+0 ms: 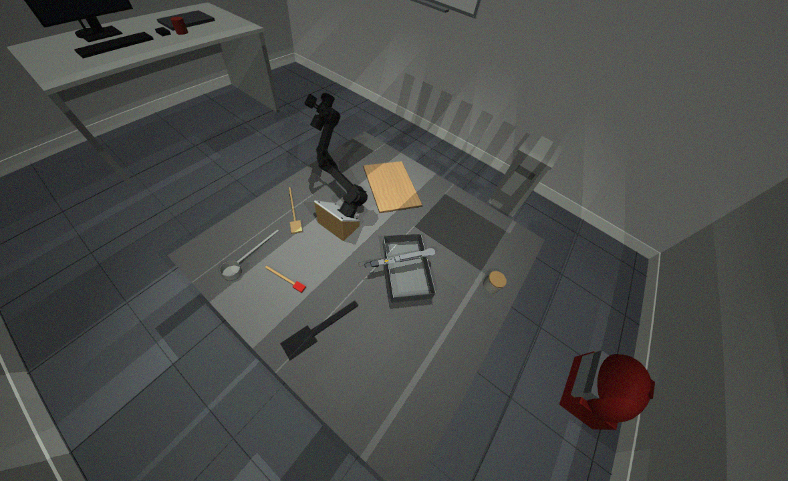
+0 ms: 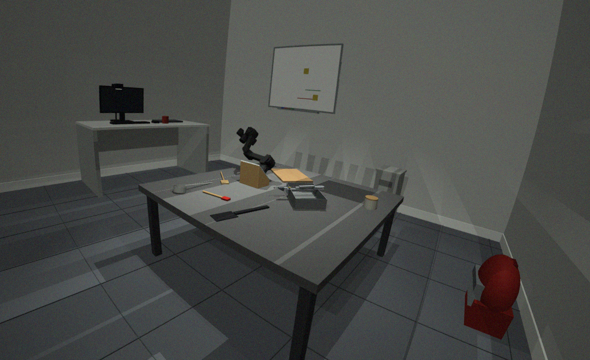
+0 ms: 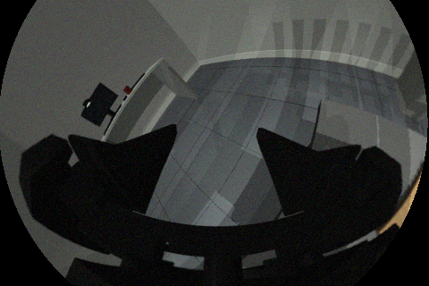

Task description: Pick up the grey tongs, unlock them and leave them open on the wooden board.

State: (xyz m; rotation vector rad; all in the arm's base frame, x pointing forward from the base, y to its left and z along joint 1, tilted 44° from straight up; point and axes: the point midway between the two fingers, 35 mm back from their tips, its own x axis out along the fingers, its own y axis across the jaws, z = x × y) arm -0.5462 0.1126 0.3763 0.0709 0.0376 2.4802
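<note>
Now: the yellow lock piece 890 mm ahead of my gripper tip, 400 mm to the right of it and 140 mm below it. Round my gripper tip: red-tipped spatula 740 mm to the right, 650 mm ahead, 200 mm below; then wooden board 560 mm ahead, 200 mm below, 10 mm to the left; then roasting tin 960 mm ahead, 340 mm to the right, 180 mm below.
</note>
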